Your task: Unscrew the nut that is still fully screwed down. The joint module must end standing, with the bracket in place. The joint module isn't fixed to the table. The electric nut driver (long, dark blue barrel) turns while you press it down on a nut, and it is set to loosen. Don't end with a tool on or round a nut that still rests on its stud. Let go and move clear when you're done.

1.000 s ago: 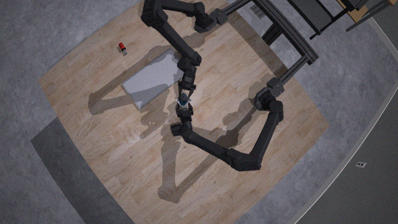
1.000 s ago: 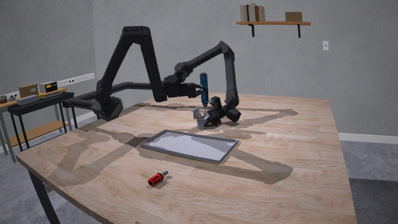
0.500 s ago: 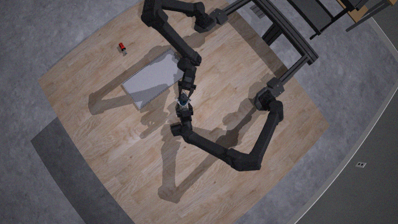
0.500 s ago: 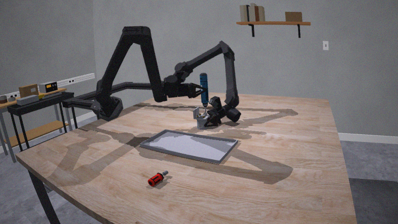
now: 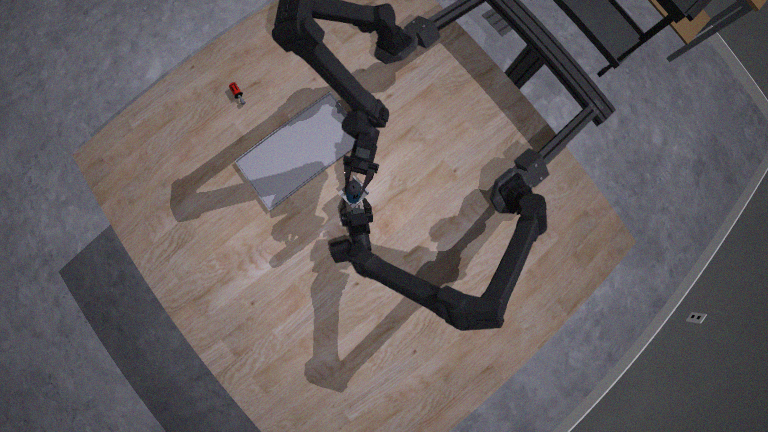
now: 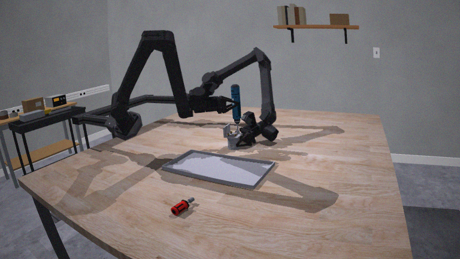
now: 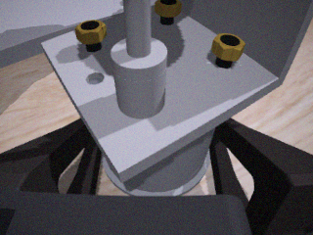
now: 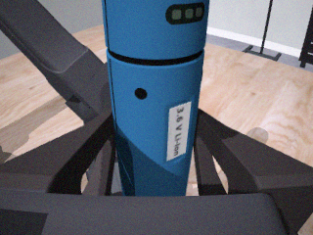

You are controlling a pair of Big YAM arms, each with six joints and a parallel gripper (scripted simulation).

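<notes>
The joint module lies 10 mm above my left hand. Also, from my left hand: driver tip (10 mm ahead, 20 mm to the left, 60 mm above); then grey bracket plate (50 mm above); then nut (10 mm ahead, 20 mm to the left, 50 mm above).
</notes>
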